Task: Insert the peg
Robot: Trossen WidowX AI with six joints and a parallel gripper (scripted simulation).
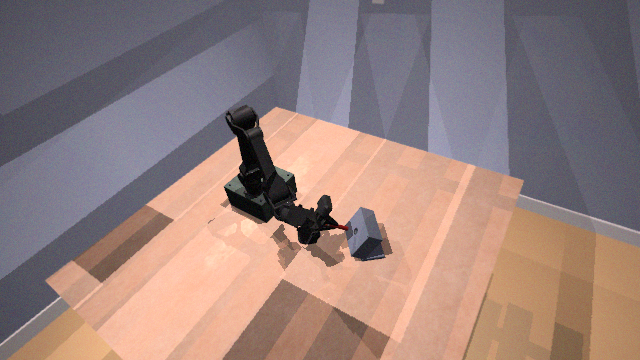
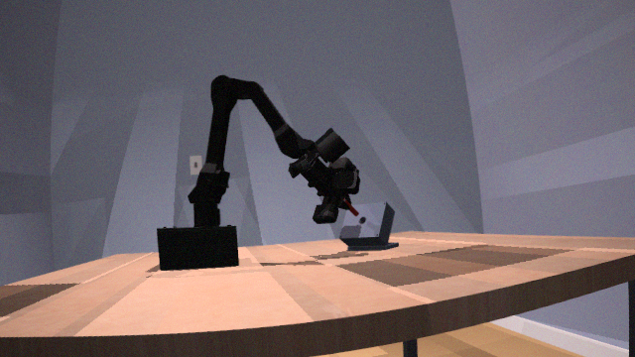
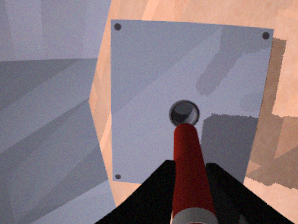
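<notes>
The dark sloped panel is 70 mm ahead of my gripper tip, 50 mm to the left of it and 60 mm below it. Round my gripper tip: round red peg (10 mm behind, 10 mm to the right, 10 mm above).
</notes>
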